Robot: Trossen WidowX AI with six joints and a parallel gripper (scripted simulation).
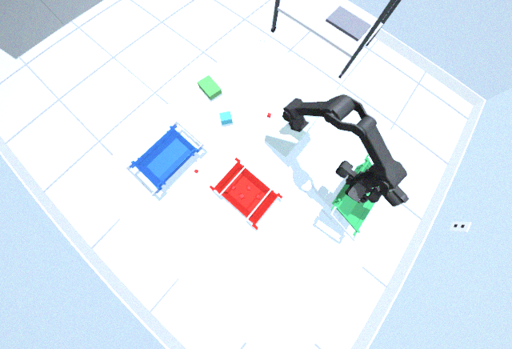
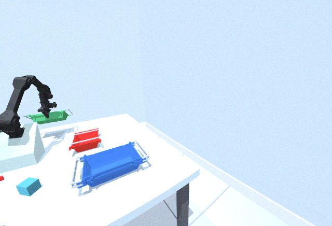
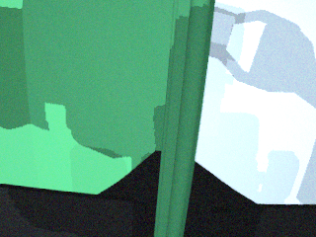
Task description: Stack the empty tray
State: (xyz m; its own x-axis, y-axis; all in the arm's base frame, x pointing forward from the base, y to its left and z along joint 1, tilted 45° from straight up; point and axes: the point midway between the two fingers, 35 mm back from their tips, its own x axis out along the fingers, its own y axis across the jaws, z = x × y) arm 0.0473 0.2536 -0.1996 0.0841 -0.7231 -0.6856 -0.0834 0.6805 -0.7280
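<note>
Now: gripper tip 1 cm past the green tray and 7 cm to the right of it. From my gripper tip the other things lie so: green block: 6 cm ahead, 85 cm to the right, 16 cm below; then cyan block: 12 cm ahead, 65 cm to the right, 16 cm below.
</note>
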